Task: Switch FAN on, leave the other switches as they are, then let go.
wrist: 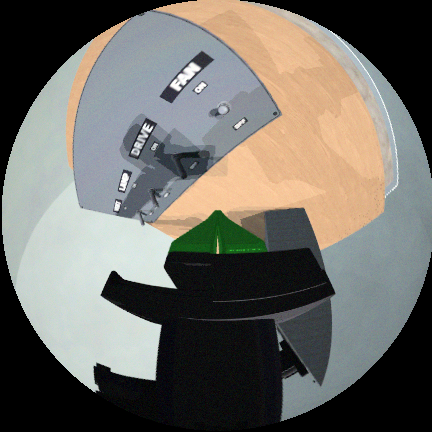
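Where they show: gripper, between the fingertips: (217, 214); arm's base, origin of its link: (295, 357).
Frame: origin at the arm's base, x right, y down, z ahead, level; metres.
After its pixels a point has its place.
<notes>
The grey switch panel (105, 100) {x -0.127, y 0.257, z 0.520 m} fills the upper left of the wrist view. The FAN label (186, 76) {x -0.034, y 0.295, z 0.465 m} is near its upper part, with an ON tag (200, 88) {x -0.031, y 0.307, z 0.442 m} and an OFF tag (240, 123) {x -0.013, y 0.346, z 0.369 m} on either side of the FAN switch (223, 108) {x -0.019, y 0.279, z 0.398 m}. This switch shows nearly end-on as a pale round tip; which way it leans is hard to tell. My gripper (217, 214) {x -0.066, y 0.208, z 0.313 m} is shut and empty, its green fingertips below the panel's near edge in the view and apart from the FAN switch.
The DRIVE label (142, 138) {x -0.147, y 0.295, z 0.440 m} and its dark lever (180, 167) {x -0.130, y 0.303, z 0.360 m} lie down-left of FAN, in shadow. The LAMP label (124, 181) {x -0.267, y 0.295, z 0.414 m} and its lever (155, 197) {x -0.247, y 0.311, z 0.338 m} follow, then a small end switch (142, 218) {x -0.364, y 0.308, z 0.308 m}. The wooden table top (300, 150) {x 0.091, y 0.422, z 0.252 m} extends to the right.
</notes>
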